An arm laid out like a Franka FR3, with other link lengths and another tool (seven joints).
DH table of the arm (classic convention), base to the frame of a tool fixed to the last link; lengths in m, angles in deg. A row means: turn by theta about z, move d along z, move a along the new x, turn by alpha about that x. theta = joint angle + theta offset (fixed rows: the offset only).
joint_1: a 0, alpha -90, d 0.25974, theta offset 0
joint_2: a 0, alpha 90, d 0, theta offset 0
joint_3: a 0.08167, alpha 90, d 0.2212, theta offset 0
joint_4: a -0.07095, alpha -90, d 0, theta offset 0
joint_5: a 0, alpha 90, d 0.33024, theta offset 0
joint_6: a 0.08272, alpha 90, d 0, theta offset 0
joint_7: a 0.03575, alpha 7.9, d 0.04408, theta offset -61
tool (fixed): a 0, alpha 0, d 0.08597, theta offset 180
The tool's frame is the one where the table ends.
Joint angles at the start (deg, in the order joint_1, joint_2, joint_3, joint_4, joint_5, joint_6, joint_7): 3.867, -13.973, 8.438, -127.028, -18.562, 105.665, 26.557
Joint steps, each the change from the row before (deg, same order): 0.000, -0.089, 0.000, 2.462, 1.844, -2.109, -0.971; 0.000, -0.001, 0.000, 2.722, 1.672, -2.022, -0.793; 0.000, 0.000, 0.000, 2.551, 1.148, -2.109, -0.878; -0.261, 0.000, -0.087, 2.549, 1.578, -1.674, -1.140; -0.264, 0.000, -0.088, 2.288, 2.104, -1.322, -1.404; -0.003, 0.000, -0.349, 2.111, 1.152, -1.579, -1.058
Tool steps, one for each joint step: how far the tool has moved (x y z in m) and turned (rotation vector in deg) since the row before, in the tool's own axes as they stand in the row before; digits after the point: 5 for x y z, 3 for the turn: 0.00092, -0.00073, -0.01599, -1.110, -1.187, 0.084; 0.00056, -0.00075, -0.01758, -0.842, -1.372, 0.110; 0.00144, -0.00013, -0.01592, -0.597, -0.880, -0.165; 0.00200, -0.00118, -0.01647, -0.768, -1.494, -0.209; 0.00083, 0.00050, -0.01541, -1.088, -1.899, -0.629; 0.00242, -0.00003, -0.01335, -0.642, -1.082, -0.415
